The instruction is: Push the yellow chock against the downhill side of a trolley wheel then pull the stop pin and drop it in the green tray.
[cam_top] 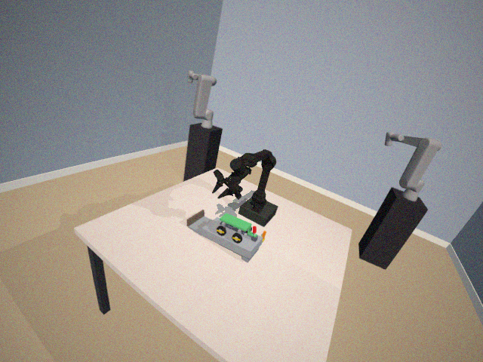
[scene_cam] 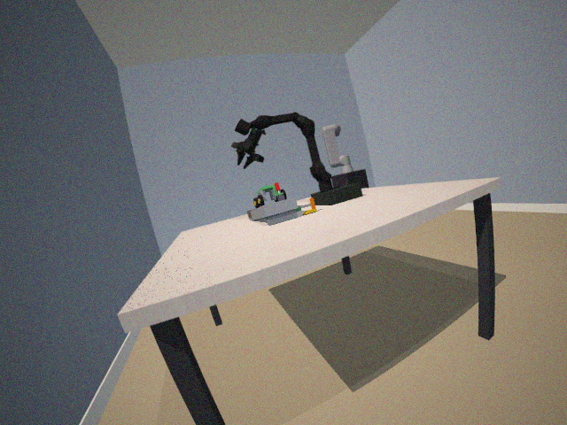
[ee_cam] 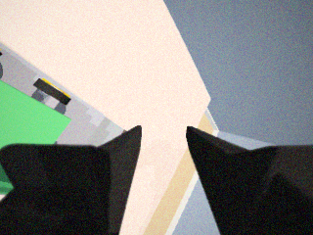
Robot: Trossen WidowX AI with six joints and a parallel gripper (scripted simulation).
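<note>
My gripper tip is now 80 mm past the red-headed stop pin, 240 mm to the right of it and 170 mm above it. Also, from my gripper tip: brown end wall (90 mm behind, 140 mm to the right, 270 mm below); then yellow chock (190 mm behind, 260 mm to the left, 280 mm below); then green trolley (70 mm behind, 120 mm to the left, 180 mm below).
</note>
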